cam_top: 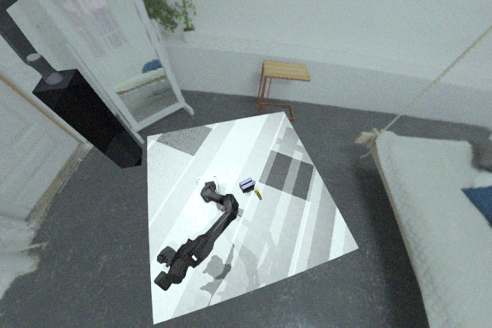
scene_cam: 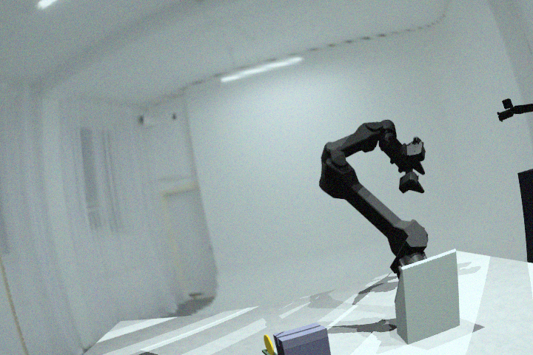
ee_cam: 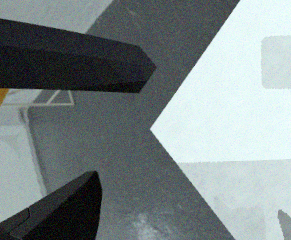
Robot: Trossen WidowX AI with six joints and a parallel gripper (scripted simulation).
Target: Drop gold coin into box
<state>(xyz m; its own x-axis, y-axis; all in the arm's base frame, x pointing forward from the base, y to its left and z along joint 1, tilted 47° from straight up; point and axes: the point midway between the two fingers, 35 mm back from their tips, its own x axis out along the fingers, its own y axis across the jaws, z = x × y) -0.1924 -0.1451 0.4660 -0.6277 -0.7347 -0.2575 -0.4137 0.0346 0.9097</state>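
My gripper tip is now 540 mm short of the coin, 360 mm to the right of it and 270 mm above it.
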